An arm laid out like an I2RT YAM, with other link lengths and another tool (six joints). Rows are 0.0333 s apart.
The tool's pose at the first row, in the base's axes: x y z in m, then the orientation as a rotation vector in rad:
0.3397 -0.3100 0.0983 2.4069 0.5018 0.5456
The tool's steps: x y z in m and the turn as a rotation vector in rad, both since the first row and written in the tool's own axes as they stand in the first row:
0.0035 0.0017 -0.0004 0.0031 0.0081 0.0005
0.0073 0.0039 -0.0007 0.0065 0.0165 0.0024
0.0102 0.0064 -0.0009 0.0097 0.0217 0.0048
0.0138 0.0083 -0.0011 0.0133 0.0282 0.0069
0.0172 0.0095 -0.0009 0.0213 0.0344 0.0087
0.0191 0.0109 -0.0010 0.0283 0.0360 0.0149
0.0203 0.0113 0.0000 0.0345 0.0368 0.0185
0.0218 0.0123 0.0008 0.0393 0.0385 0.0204
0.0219 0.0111 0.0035 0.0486 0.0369 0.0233
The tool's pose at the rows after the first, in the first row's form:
0.3428 -0.3094 0.1006 2.4087 0.5059 0.5554
0.3464 -0.3091 0.1032 2.4113 0.5086 0.5661
0.3493 -0.3095 0.1057 2.4143 0.5092 0.5732
0.3526 -0.3091 0.1080 2.4174 0.5109 0.5817
0.3558 -0.3085 0.1094 2.4246 0.5145 0.5891
0.3577 -0.3086 0.1109 2.4333 0.5106 0.5930
0.3593 -0.3088 0.1107 2.4403 0.5091 0.5948
0.3612 -0.3092 0.1112 2.4453 0.5094 0.5972
0.3623 -0.3096 0.1085 2.4555 0.5088 0.5953

